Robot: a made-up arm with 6 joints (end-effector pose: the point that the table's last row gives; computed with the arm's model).
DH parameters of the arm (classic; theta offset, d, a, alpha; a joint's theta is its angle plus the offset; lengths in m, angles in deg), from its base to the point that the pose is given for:
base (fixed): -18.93 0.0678 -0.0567 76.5
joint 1: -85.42 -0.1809 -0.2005 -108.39
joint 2: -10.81 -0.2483 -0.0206 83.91
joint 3: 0 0.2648 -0.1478 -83.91
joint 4: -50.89 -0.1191 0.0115 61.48
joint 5: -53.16 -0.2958 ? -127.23
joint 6: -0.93 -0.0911 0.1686 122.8
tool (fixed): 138.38 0.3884 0 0
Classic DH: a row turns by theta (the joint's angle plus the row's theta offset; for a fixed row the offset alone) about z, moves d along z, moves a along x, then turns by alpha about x.
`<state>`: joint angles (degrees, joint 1 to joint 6).
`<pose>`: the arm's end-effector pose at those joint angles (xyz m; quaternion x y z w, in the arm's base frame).
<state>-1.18 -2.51 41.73 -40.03 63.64 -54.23</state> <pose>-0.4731 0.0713 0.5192 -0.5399 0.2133 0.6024 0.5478</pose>
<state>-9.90 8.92 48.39 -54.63 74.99 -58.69</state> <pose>-0.4467 0.0452 0.4802 -0.5400 0.2273 0.6251 0.5158</pose>
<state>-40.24 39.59 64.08 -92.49 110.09 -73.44</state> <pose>-0.3854 0.1009 0.4256 -0.3804 0.3459 0.7494 0.4171</pose>
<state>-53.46 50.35 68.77 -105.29 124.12 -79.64</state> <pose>-0.3505 0.1490 0.4632 -0.2496 0.3636 0.8203 0.3640</pose>
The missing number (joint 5, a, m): 0.1505
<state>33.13 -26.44 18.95 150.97 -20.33 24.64</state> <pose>-0.6104 -0.1405 -0.0855 0.7107 0.4011 0.3059 0.4904</pose>
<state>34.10 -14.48 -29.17 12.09 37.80 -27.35</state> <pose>-0.5133 0.0449 0.5134 -0.0408 0.2604 0.3465 0.9002</pose>
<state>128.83 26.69 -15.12 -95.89 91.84 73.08</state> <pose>-0.7395 -0.5325 -0.0711 -0.3412 -0.5576 0.2005 0.7297</pose>
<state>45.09 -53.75 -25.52 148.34 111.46 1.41</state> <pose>-0.1734 0.3492 0.1729 0.2618 -0.5758 0.7678 0.1016</pose>
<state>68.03 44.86 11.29 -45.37 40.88 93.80</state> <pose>-0.3816 -0.6930 -0.4164 0.5224 -0.4586 0.1870 0.6941</pose>
